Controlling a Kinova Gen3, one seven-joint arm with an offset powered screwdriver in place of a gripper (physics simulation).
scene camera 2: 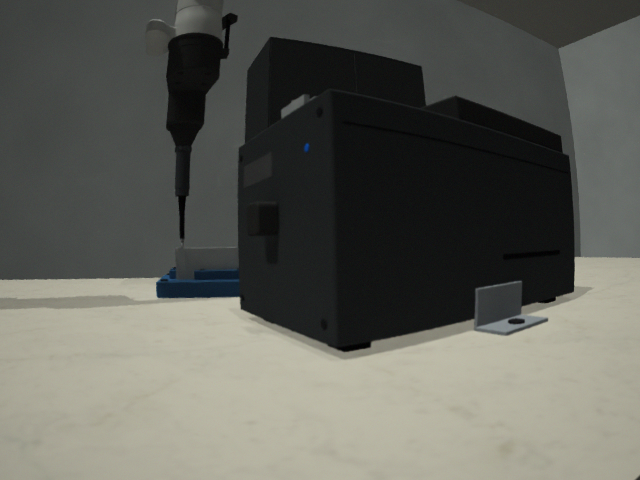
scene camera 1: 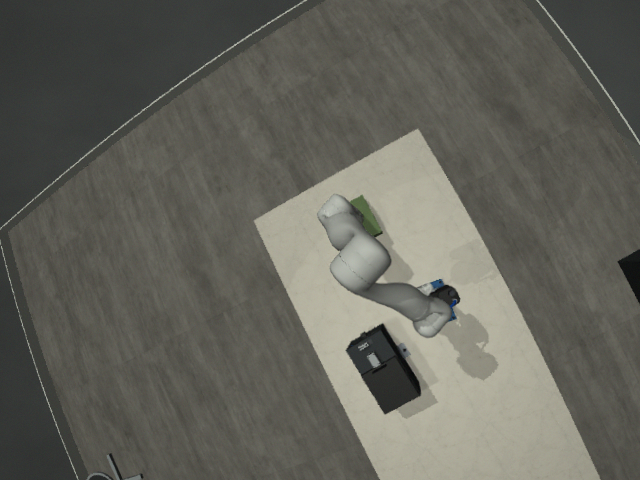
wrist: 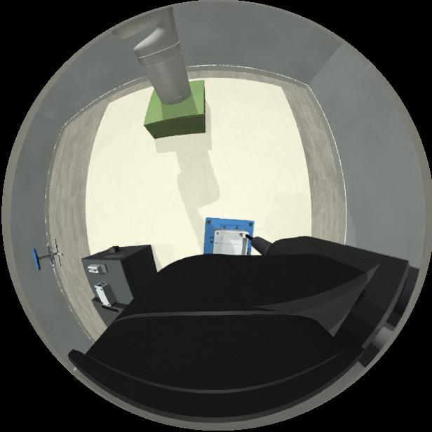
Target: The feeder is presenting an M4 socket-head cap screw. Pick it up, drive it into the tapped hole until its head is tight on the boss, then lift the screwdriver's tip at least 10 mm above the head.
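Note:
My screwdriver's thin black bit (scene camera 2: 181, 237) (wrist: 248, 236) points down over a corner of the pale grey housing (scene camera 2: 214, 258) (wrist: 229, 242). A tiny light screw (scene camera 2: 181, 242) shows at the bit's tip in scene camera 2, upright, its lower end at the top of the housing's corner. How deep it sits in the hole cannot be told. The housing sits in a blue fixture (scene camera 1: 437, 283) (scene camera 2: 199, 288) (wrist: 208, 231). The tapped hole is hidden, and the screw is too small to make out in the wrist view. In scene camera 1 the arm covers the tip.
The black feeder (scene camera 1: 391, 383) (scene camera 2: 444, 217) (wrist: 137, 272) stands beside the fixture, with a small grey bracket (scene camera 2: 498, 304) (scene camera 1: 404, 350) at its side. A green block (scene camera 1: 364, 212) (wrist: 175, 125) is at the arm's base. All stand on the pale table (scene camera 1: 496, 413) (scene camera 2: 258, 413) (wrist: 250, 150).

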